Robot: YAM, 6 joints.
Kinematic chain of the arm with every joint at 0, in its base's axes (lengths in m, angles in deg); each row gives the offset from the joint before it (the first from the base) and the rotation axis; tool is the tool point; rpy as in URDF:
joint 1: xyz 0 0 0.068 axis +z
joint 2: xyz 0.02 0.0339 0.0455 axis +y
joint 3: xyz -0.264 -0.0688 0 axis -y
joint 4: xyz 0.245 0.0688 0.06 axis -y
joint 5: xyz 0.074 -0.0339 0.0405 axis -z
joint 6: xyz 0.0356 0 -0.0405 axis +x
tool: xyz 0 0 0 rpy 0 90 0
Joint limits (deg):
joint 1: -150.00..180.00
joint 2: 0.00..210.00
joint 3: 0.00..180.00
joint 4: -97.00..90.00
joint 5: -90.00..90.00
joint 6: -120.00..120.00
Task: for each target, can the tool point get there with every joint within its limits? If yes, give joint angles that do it. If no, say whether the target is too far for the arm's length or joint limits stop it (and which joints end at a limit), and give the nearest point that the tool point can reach.
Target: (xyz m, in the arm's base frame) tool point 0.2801 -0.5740 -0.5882
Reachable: no: too far | nearest point 0.1987 -0.4072 -0.3171 | short by 0.329 m
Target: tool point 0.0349 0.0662 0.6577
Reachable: yes | joints -106.71 59.06 111.19 72.62 -23.79 -62.37
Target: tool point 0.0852 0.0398 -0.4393
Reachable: no: joint limits stop it (at a limit: joint 2) | nearest point 0.1122 0.0524 -0.3581 | short by 0.086 m
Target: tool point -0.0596 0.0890 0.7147
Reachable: yes | joints 109.82 88.59 153.14 1.93 -46.63 9.15
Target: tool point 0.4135 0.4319 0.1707
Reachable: yes | joints 45.22 149.78 119.50 28.18 -17.57 3.59
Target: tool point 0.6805 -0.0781 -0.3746
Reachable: no: too far | nearest point 0.5255 -0.0603 -0.2473 | short by 0.201 m
